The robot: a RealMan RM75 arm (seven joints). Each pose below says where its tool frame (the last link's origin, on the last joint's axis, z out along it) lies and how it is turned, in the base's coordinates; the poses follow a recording.
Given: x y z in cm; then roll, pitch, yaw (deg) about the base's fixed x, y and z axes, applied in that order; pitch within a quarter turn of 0, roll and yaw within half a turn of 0.
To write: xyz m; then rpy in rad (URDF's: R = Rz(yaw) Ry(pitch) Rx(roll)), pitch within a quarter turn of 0, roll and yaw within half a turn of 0. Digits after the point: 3 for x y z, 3 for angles.
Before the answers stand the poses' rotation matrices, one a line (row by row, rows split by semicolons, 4 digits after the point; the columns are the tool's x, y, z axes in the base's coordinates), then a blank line. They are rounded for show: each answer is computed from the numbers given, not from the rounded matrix.
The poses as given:
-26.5 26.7 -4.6 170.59 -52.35 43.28
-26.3 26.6 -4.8 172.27 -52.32 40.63
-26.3 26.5 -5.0 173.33 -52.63 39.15
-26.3 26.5 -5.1 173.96 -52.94 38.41
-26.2 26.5 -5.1 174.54 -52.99 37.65
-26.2 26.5 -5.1 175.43 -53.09 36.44
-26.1 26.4 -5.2 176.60 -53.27 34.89
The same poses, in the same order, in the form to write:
0.4447 0.5821 0.6807; 0.4188 -0.8070 0.4165; 0.7918 0.0999 -0.6026
0.4639 0.5645 0.6828; 0.3980 -0.8214 0.4086; 0.7914 0.0822 -0.6057
0.4707 0.5555 0.6855; 0.3832 -0.8285 0.4083; 0.7947 0.0705 -0.6029
0.4722 0.5520 0.6872; 0.3744 -0.8314 0.4106; 0.7980 0.0634 -0.5993
0.4766 0.5479 0.6875; 0.3677 -0.8346 0.4102; 0.7985 0.0573 -0.5992
0.4831 0.5408 0.6885; 0.3567 -0.8398 0.4093; 0.7996 0.0479 -0.5987
0.4905 0.5320 0.6902; 0.3421 -0.8460 0.4090; 0.8015 0.0355 -0.5970

-0.265 0.267 -0.046 2.977 -0.914 0.755
-0.263 0.266 -0.048 3.007 -0.913 0.709
-0.263 0.265 -0.050 3.025 -0.919 0.683
-0.263 0.265 -0.051 3.036 -0.924 0.670
-0.262 0.265 -0.051 3.046 -0.925 0.657
-0.262 0.265 -0.051 3.062 -0.927 0.636
-0.261 0.264 -0.052 3.082 -0.930 0.609

